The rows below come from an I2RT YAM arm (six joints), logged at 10 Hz.
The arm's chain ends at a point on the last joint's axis. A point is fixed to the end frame.
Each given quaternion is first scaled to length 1.
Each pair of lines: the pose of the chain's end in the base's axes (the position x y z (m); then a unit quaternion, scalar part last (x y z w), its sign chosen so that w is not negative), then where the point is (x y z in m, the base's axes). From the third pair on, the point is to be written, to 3 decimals.
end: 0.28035 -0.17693 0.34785 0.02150 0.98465 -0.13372 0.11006
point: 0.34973 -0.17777 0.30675
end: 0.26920 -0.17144 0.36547 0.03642 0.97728 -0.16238 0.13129
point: 0.34031 -0.17662 0.32778
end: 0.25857 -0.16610 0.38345 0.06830 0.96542 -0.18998 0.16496
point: 0.332 -0.177 0.352
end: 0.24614 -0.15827 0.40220 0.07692 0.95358 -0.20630 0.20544
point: 0.322 -0.171 0.377
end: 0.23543 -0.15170 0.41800 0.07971 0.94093 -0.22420 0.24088
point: 0.313 -0.166 0.399
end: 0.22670 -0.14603 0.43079 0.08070 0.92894 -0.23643 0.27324
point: 0.305 -0.160 0.417
